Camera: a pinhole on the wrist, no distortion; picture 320 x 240 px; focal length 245.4 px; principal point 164.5 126.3 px. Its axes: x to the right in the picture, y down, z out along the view. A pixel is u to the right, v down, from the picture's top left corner.
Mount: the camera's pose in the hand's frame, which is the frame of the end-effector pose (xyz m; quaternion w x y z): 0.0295 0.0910 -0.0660 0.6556 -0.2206 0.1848 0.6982
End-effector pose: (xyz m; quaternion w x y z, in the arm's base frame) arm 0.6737 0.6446 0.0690 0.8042 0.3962 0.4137 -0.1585
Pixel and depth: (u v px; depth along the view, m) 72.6 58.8 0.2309
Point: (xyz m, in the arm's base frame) 0.9056 0.6104 0.1410
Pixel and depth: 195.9 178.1 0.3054
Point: 0.8953 0.6953 0.3153
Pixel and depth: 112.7 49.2 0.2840
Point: 0.9657 0.6222 0.1618
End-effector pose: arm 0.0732 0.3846 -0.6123 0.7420 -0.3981 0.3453 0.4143
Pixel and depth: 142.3 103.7 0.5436
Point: -0.1441 0.8844 -0.5728
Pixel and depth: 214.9 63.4 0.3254
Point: -0.1529 0.6773 -0.7114
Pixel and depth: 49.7 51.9 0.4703
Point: 0.0626 0.8915 -0.5913
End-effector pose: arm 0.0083 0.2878 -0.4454 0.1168 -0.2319 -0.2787 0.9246
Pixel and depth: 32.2 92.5 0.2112
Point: -0.1303 0.1318 -0.4001
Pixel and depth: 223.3 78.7 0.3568
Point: -0.1772 -0.0701 -0.5401
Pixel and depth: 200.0 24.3 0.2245
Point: -0.1577 0.0730 -0.5468
